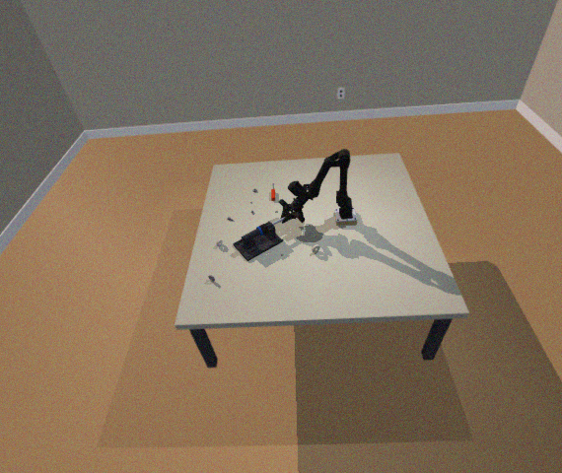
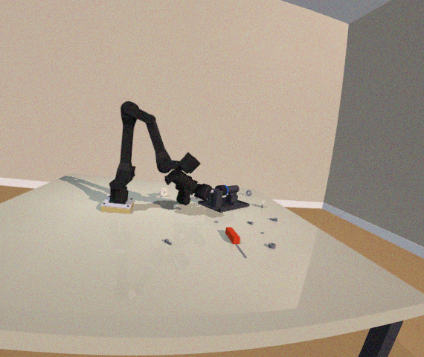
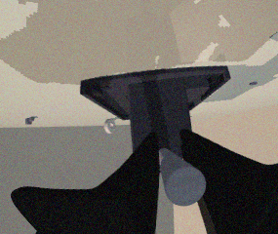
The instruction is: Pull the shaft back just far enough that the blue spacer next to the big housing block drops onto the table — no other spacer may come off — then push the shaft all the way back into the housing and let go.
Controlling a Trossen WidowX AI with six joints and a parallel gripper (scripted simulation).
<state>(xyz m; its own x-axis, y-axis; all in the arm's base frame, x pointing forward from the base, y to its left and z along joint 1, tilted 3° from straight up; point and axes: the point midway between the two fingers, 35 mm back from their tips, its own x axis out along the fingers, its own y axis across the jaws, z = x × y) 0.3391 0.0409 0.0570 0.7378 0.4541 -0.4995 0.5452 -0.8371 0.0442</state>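
Right now the grey shaft is 4 cm ahead of my gripper tip, 3 cm to the left of it and 2 cm above it. From my gripper tip the other things lie so: blue spacer (11 cm ahead, 7 cm to the left, 2 cm above); pale ring (17 cm behind, 18 cm to the left, 4 cm below).
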